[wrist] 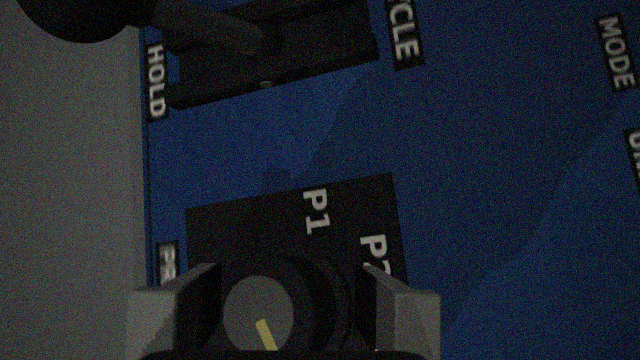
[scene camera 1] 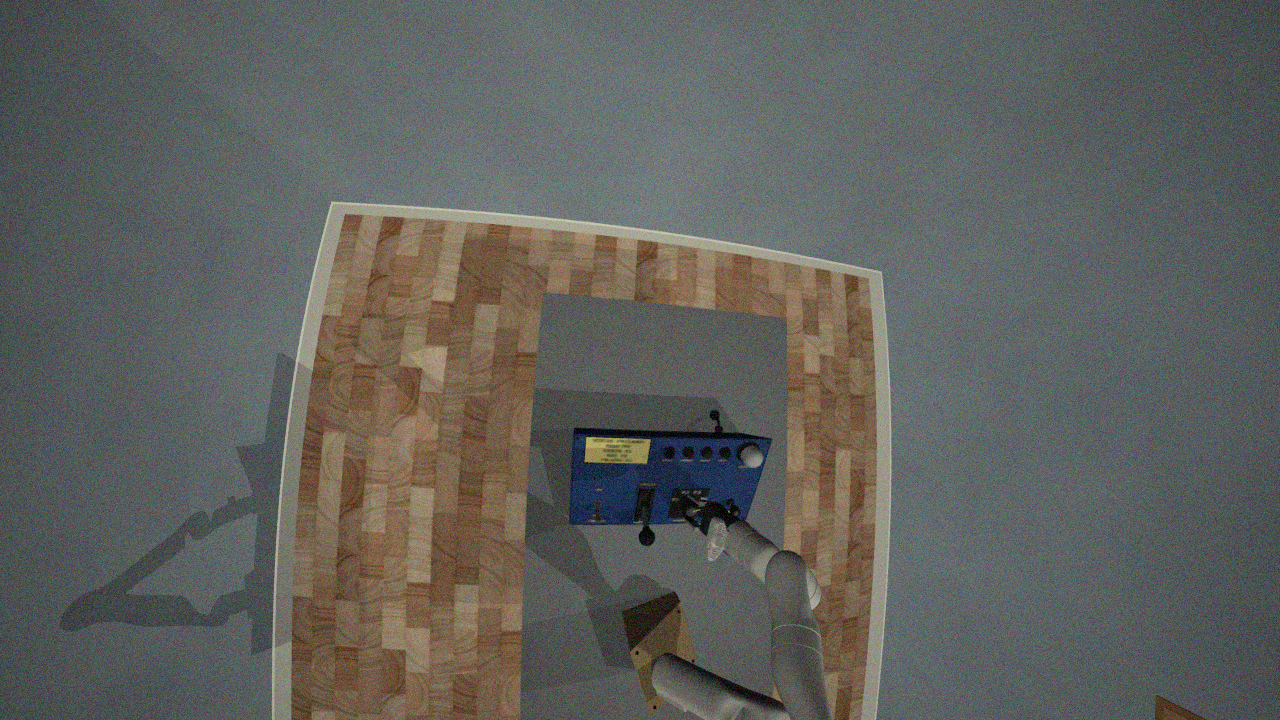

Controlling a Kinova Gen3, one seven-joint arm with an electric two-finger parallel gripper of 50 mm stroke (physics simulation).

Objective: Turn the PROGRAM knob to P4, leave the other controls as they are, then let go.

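Places are measured from the arm's base along level axes (x right, y ahead, z up), in metres.
Where they show: gripper, fingertip midpoint: [wrist: 288,293] [scene camera 1: 688,506]; arm's base, origin of the base link: [scene camera 1: 664,671].
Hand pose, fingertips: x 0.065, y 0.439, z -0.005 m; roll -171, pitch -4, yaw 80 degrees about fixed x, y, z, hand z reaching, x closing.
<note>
Things, the pixels of their centre, and the offset from my fingertips. "spot": a spot on its surface instead.
- PROGRAM knob, body centre: [wrist: 257,315] dx +0.006, dy -0.012, dz +0.005 m
- yellow label, surface spot: [scene camera 1: 617,450] spot: dx -0.191, dy +0.159, dz +0.050 m
- white round knob, surface spot: [scene camera 1: 750,455] spot: dx +0.128, dy +0.141, dz +0.090 m
- small switch, body centre: [scene camera 1: 597,513] dx -0.234, dy -0.004, dz -0.005 m
The PROGRAM knob [wrist: 257,305] is dark with a grey cap. Its yellow pointer line runs down and slightly right in the wrist view, away from the P1 and P2 marks on its black plate [wrist: 240,225]. P3 and P4 do not show in the wrist view. The plate is on the blue panel [scene camera 1: 617,483] [wrist: 475,150]. My gripper [scene camera 1: 699,510] [wrist: 288,293] is open, with one finger on each side of the knob and gaps between; it holds nothing. The lower part of the knob is cut off by the wrist view's bottom edge.
A black ball-ended lever [scene camera 1: 646,536] [wrist: 85,15] stands beside the PROGRAM plate, its ball towards the HOLD label [wrist: 157,82]. The panel also bears a yellow label [scene camera 1: 617,450], several black round controls, a white round knob [scene camera 1: 750,455] and a small switch [scene camera 1: 597,511].
</note>
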